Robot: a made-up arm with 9 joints. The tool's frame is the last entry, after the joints.
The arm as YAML. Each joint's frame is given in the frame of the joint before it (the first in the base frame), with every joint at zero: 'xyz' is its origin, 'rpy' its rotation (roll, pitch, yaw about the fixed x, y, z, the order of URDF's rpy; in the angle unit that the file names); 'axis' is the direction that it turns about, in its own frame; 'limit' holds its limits. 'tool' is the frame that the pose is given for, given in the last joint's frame.
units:
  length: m
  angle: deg
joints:
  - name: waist
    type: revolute
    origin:
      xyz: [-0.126, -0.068, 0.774]
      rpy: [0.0, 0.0, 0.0]
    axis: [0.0, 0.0, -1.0]
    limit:
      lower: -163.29
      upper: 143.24
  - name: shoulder
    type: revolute
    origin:
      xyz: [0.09, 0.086, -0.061]
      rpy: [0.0, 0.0, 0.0]
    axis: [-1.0, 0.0, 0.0]
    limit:
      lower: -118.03
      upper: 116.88
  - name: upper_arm
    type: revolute
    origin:
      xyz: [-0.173, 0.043, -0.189]
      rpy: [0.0, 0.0, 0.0]
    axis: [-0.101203, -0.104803, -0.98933]
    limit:
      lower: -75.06
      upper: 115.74
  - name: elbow
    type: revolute
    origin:
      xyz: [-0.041, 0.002, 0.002]
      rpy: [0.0, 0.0, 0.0]
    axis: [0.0, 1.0, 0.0]
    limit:
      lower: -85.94
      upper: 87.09
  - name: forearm
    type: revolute
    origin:
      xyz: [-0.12, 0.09, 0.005]
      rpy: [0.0, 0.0, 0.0]
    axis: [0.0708, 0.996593, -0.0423]
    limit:
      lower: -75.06
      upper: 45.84
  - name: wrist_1
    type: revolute
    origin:
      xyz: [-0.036, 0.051, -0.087]
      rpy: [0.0, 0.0, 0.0]
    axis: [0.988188, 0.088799, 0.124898]
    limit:
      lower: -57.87
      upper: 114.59
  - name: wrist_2
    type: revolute
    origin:
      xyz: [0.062, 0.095, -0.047]
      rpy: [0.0, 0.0, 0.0]
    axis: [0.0, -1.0, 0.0]
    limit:
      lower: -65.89
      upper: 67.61
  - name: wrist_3
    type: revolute
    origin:
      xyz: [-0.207, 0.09, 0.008]
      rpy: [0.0, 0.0, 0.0]
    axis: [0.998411, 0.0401, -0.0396]
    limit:
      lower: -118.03
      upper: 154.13
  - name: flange
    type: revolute
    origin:
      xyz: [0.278, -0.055, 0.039]
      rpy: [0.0, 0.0, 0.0]
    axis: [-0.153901, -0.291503, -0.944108]
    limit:
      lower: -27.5
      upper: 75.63
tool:
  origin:
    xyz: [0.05, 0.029, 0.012]
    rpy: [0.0, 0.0, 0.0]
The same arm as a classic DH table. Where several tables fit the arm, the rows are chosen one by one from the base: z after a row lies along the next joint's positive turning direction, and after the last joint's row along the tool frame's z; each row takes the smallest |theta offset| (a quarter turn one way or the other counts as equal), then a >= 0, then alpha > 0; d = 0 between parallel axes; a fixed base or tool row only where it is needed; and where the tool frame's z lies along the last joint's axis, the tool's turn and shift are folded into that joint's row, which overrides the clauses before.
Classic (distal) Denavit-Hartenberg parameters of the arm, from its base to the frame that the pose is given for. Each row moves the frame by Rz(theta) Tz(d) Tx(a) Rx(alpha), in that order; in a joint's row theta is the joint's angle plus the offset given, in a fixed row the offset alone. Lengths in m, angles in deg.
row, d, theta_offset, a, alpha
base (fixed), 0, 28.35, -0.1432, 180
waist, -0.713, -61.65, 0.086, 90
shoulder, 0.0643, 6.05, 0.0627, -84.19
upper_arm, 0.1866, 89.39, -0.041, 96.02
elbow, 1.368, -64.98, -0.0573, -4.73
forearm, -1.2204, -38.42, -0.0789, -81.19
wrist_1, 0.0048, 2.95, -0.0544, -95.09
wrist_2, -0.1884, -9.47, -0.0002, 92.3
wrist_3, 0.0628, 73.2, 0.0777, -97.35
flange, -0.1776, -60.62, 0.0307, -160.75
tool (fixed), -0.1283, 27.83, 0, 0
Joint limits (deg, base to tool): -163.29..143.24 -118.03..116.88 -75.06..115.74 -85.94..87.09 -75.06..45.84 -57.87..114.59 -65.89..67.61 -118.03..154.13 -27.5..75.63

